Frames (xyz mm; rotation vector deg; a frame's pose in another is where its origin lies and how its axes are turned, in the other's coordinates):
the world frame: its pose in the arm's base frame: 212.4 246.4 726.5 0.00 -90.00 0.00
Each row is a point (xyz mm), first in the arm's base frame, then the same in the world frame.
Working: the arm's base frame: its pose in the world frame: -726.5 -246.4 212.4 0.00 90.00 0.00

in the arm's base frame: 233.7 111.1 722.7
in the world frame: -3.8 -135.3 -21.3
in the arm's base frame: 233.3 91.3 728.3
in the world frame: 1.8 -155.1 -20.9
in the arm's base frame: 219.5 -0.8 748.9
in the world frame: 22.4 -247.2 -7.1
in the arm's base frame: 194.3 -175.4 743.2
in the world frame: 16.7 -421.8 18.1
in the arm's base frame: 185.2 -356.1 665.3
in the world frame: -61.2 -602.5 27.2
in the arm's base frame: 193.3 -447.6 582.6
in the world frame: -143.9 -694.0 19.1
